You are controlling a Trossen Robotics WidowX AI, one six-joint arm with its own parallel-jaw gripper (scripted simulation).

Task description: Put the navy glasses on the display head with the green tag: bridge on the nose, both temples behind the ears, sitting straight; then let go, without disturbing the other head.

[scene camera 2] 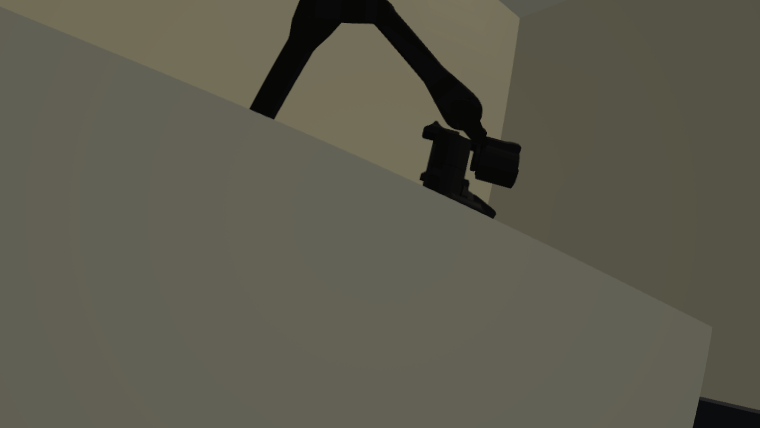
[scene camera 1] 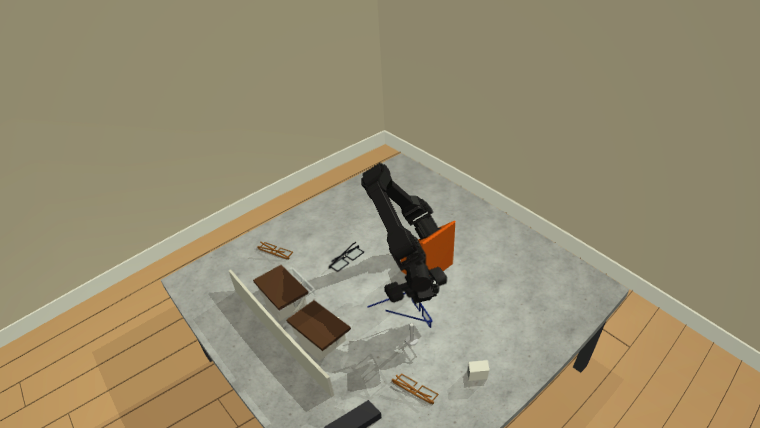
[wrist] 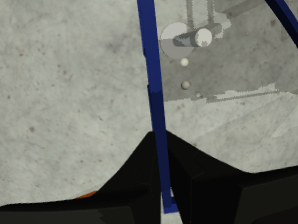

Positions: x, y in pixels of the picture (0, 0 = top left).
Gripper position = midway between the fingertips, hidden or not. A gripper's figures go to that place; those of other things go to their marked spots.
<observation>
My gripper (wrist: 157, 137) is 0.10 m from the lens. A white post (wrist: 178, 40) is 0.17 m from the lens.
</observation>
